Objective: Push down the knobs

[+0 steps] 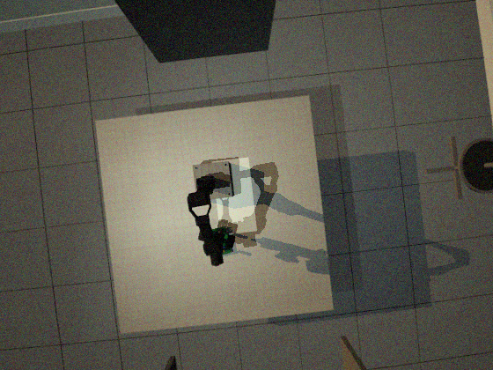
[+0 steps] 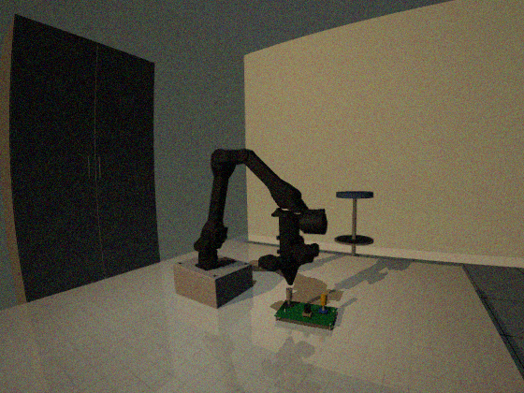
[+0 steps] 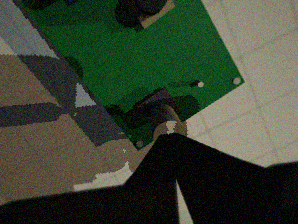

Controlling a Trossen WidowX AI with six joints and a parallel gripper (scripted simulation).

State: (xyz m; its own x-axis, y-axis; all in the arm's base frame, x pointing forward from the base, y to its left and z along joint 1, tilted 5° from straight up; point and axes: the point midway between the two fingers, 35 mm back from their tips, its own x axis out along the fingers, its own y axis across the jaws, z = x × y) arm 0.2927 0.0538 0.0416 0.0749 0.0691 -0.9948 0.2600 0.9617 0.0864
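Now: gripper tip 30 mm above the pale knob. From my gripper tip the other things lie so: yellow knob 100 mm ahead, 20 mm to the left, 20 mm below.
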